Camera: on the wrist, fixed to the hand. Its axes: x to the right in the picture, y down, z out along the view.
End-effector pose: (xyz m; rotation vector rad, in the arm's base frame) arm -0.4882 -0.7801 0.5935 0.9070 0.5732 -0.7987
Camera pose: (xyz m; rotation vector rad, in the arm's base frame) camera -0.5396 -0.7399 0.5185 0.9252 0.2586 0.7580
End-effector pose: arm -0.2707 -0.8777 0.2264 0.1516 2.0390 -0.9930
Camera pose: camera -0.3531 -0.8675 0.2810 1.4669 1.7241 0.2818
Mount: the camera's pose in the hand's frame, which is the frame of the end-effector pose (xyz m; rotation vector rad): 0.0102 -0.0611 -0.0777 -0.3153 0.4149 1.4263
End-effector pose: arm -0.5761 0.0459 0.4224 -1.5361 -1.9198 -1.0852
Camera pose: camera -0.6468 -0.0143 0.4577 -1.9911 -0.1133 -0.8435
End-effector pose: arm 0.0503 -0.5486 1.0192 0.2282 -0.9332 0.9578
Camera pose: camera 0.1454 -0.5358 0.9933 -1.0167 -0.7634 2.0044
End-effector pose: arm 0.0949 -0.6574 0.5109 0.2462 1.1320 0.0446
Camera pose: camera 0.0239 -0.7018 0.4574 0.7386 1.1250 1.5766
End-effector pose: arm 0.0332 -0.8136 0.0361 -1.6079 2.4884 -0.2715
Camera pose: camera 0.0646 -0.8427 0.1258 -0.4499 -2.8768 -0.0165
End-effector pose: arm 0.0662 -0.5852 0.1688 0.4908 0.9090 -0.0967
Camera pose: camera -0.0018 -0.6033 0.0986 0.7742 0.7692 1.4632
